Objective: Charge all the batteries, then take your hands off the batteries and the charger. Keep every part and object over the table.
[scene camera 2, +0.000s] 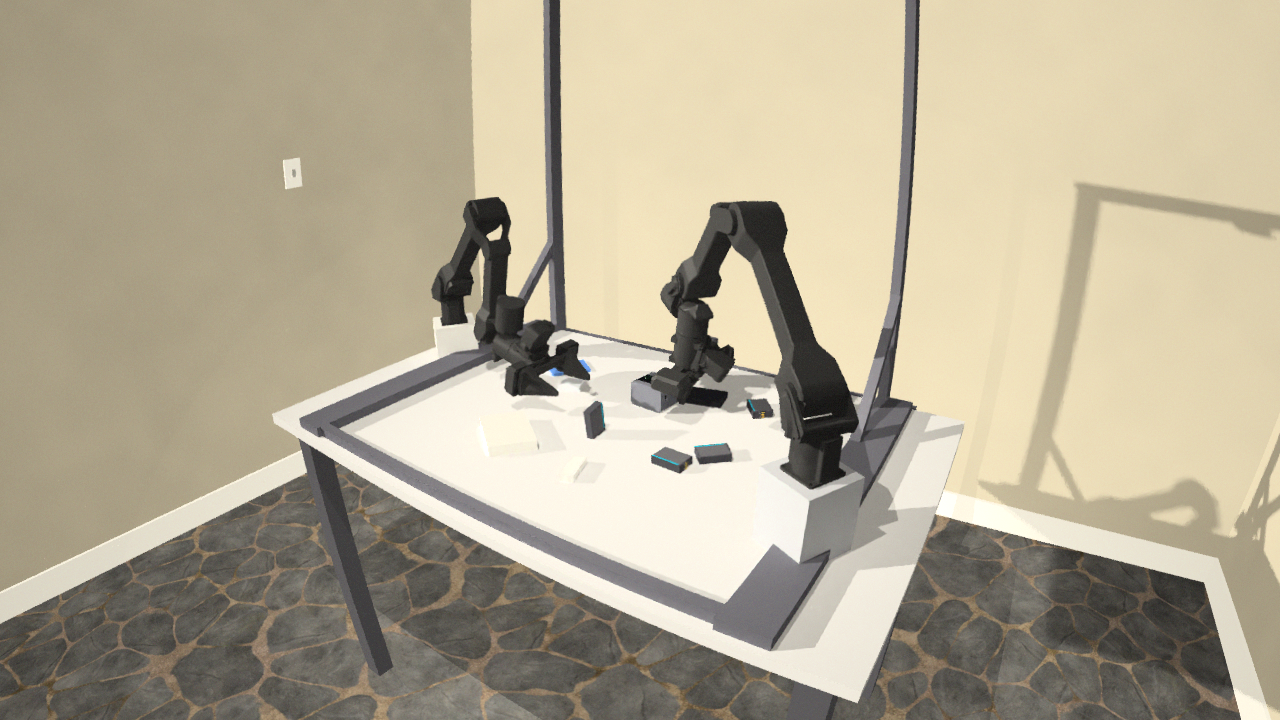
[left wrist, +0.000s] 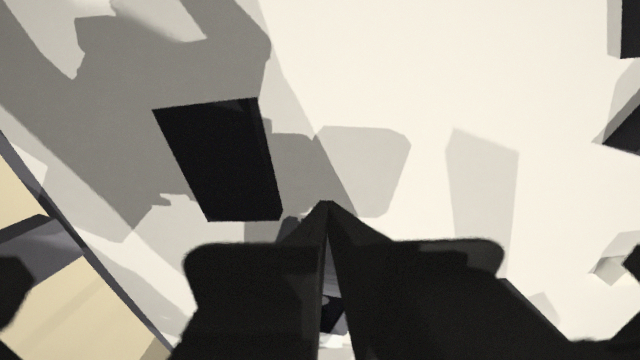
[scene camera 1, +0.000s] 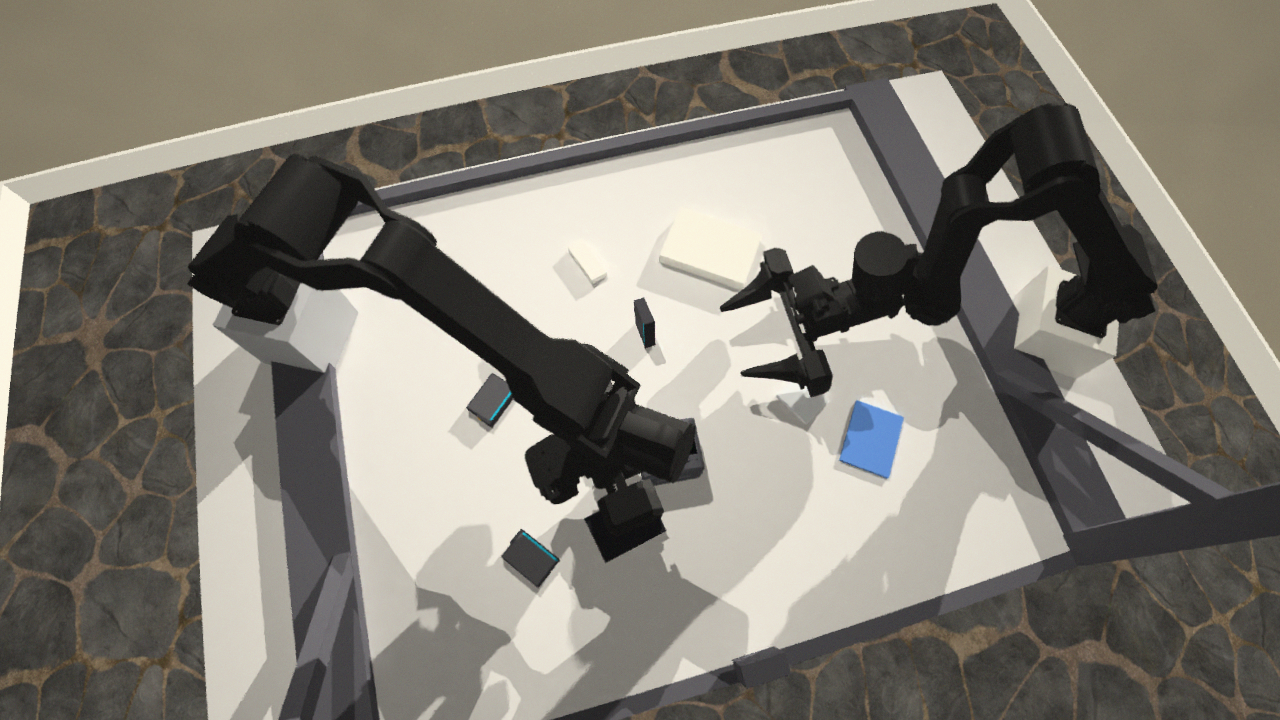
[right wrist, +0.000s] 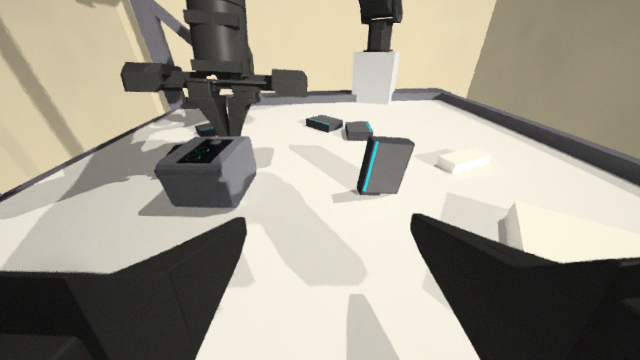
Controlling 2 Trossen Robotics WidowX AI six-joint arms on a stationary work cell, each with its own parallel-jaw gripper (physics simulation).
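Where they show: left gripper, fingertip midpoint: [scene camera 2: 681, 403] [left wrist: 325, 206] [scene camera 1: 621, 466]; right gripper, fingertip midpoint: [scene camera 2: 574, 386] [scene camera 1: 730, 341] [right wrist: 328, 223]; left arm's base, origin of the base link: [scene camera 2: 812, 471] [scene camera 1: 267, 296] [right wrist: 378, 51]; right arm's base, origin of the base link: [scene camera 2: 453, 320] [scene camera 1: 1081, 309].
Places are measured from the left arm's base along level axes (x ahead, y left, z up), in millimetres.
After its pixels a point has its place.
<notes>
The grey charger [scene camera 1: 689, 467] @[x 532, y -76, z -69 mm] [scene camera 2: 648, 394] @[x 486, y -30, z -86 mm] [right wrist: 215, 180] @[x 531, y -21, z -83 mm] has a dark top with green markings and is partly hidden under my left arm in scene camera 1. My left gripper [left wrist: 325, 206] @[x 452, y -84, z -104 mm] [right wrist: 227, 134] @[x 452, y -84, z -104 mm] is shut and empty, its fingertips just behind the charger in the right wrist view. My right gripper [scene camera 1: 732, 340] @[x 553, y 94, z -68 mm] [scene camera 2: 572, 385] @[x 553, y 94, z -68 mm] [right wrist: 328, 223] @[x 553, y 94, z -68 mm] is open and empty, facing a battery [scene camera 1: 644, 323] @[x 443, y 90, z -60 mm] [scene camera 2: 594, 420] @[x 429, y 111, z -83 mm] [right wrist: 387, 167] @[x 446, y 110, z -86 mm] that stands upright. Other dark batteries lie flat: one [scene camera 1: 529, 557] @[x 371, y -212, z -104 mm] [scene camera 2: 759, 408] @[x 360, y -202, z -105 mm] [right wrist: 205, 129] @[x 396, y -205, z -104 mm], another [scene camera 1: 489, 400] @[x 269, y -37, z -104 mm] [scene camera 2: 713, 453] @[x 260, y -26, z -104 mm], and one [scene camera 2: 671, 460] @[x 275, y 46, z -104 mm] that my left arm hides in scene camera 1.
A black flat object [scene camera 1: 624, 540] @[x 475, y -169, z -107 mm] [scene camera 2: 707, 396] @[x 460, y -149, z -107 mm] [left wrist: 220, 162] @[x 466, y -154, z -107 mm] lies beside the charger. A blue block [scene camera 1: 870, 438] @[x 753, y 21, z -113 mm] [scene camera 2: 571, 367] lies near my right gripper. A large cream block [scene camera 1: 711, 248] @[x 506, y 243, z -99 mm] [scene camera 2: 507, 436] @[x 473, y 259, z -99 mm] [right wrist: 570, 235] @[x 470, y 242, z -99 mm] and a small white block [scene camera 1: 588, 264] @[x 344, y 184, z -106 mm] [scene camera 2: 573, 469] @[x 328, y 196, z -106 mm] [right wrist: 464, 160] @[x 356, y 189, z -106 mm] also lie on the table.
</notes>
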